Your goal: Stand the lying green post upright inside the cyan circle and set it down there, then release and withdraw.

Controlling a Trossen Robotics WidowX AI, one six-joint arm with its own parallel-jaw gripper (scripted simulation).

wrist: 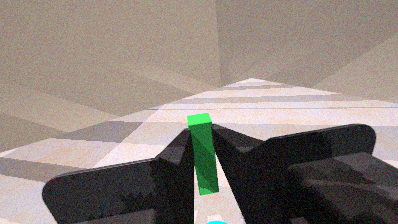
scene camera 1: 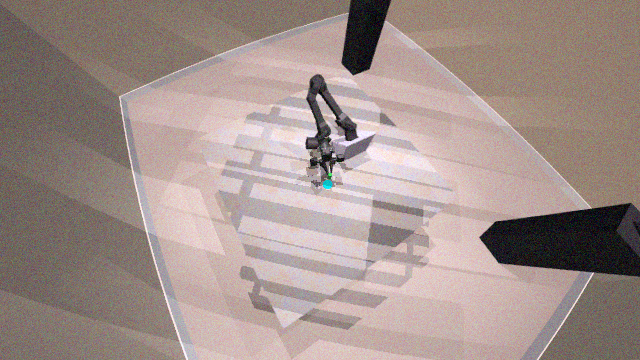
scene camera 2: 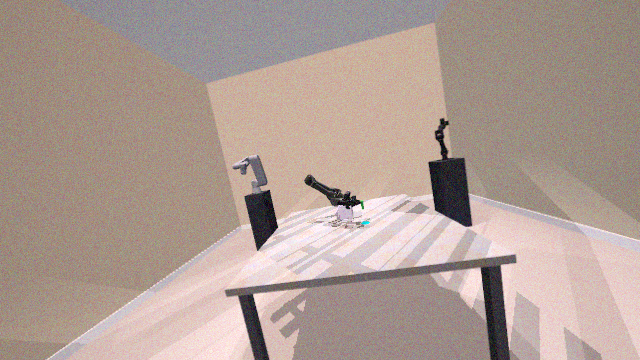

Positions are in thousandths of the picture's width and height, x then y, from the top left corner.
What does my gripper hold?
A green post.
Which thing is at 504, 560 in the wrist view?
A green post.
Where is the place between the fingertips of my gripper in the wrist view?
504, 592
